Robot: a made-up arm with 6 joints.
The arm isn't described. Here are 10 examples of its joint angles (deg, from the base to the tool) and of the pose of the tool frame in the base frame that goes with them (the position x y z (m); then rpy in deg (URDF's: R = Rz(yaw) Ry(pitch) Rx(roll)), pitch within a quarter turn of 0, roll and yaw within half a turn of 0).
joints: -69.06 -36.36 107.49 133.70 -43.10 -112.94
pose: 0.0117 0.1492 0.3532 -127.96 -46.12 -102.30
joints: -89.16 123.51 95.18 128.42 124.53 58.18
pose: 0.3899 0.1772 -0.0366 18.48 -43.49 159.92
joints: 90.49 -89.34 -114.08 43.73 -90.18 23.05
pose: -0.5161 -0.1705 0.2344 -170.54 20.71 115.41
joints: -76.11 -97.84 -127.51 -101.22 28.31 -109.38
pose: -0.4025 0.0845 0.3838 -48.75 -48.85 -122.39
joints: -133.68 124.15 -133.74 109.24 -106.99 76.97
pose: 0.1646 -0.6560 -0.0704 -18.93 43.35 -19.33
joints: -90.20 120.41 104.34 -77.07 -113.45 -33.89
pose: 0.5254 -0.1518 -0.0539 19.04 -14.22 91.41
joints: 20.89 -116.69 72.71 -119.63 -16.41 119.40
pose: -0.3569 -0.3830 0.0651 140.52 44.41 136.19
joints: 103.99 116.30 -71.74 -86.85 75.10 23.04
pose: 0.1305 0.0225 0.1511 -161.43 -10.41 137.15
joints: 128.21 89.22 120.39 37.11 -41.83 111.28
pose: 0.2936 -0.1775 -0.3912 61.41 -13.80 -50.98
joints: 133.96 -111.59 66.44 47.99 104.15 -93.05
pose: -0.4462 0.1440 0.1475 -122.33 10.09 150.08
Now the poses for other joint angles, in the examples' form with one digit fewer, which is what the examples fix.
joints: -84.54 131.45 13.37 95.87 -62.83 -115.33
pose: 0.194 0.029 0.179 -95.2 26.9 109.3
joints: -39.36 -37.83 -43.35 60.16 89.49 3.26
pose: 0.099 -0.114 0.003 -60.6 -49.5 103.3
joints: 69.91 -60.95 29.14 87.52 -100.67 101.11
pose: -0.287 0.035 0.585 -78.4 1.1 -165.3
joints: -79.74 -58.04 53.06 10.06 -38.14 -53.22
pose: -0.166 0.205 -0.165 107.9 1.9 28.4
